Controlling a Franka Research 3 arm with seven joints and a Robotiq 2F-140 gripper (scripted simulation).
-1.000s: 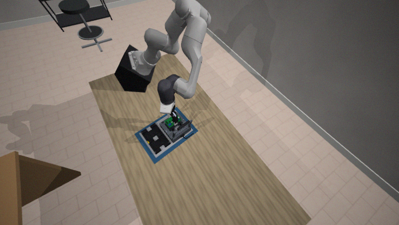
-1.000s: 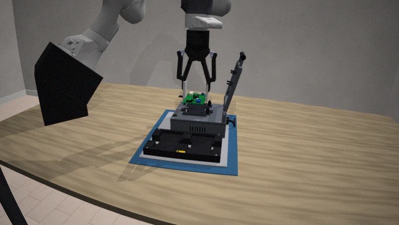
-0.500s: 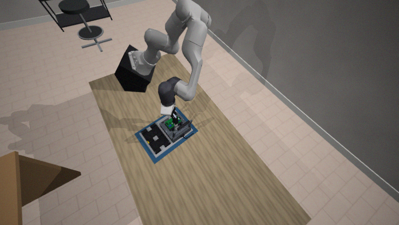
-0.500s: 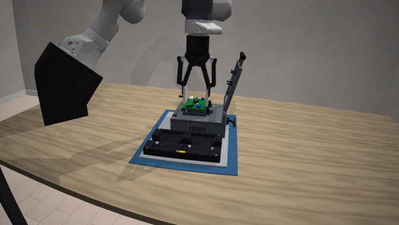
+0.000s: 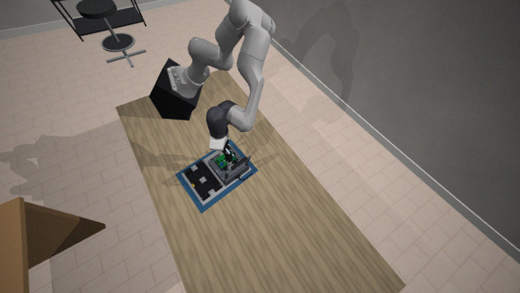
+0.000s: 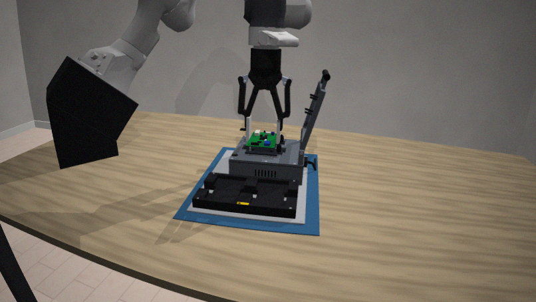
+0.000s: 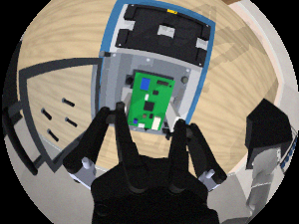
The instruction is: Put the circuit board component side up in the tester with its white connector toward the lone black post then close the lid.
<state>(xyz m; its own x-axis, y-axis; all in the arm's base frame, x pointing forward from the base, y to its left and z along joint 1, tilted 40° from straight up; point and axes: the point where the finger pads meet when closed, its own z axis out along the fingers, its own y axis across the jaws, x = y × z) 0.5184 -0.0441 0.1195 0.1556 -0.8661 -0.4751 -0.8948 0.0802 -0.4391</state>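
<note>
The green circuit board is 2 cm below my hand. From my hand the other things lie so: tester lid 12 cm ahead, 2 cm to the left, 7 cm above.
</note>
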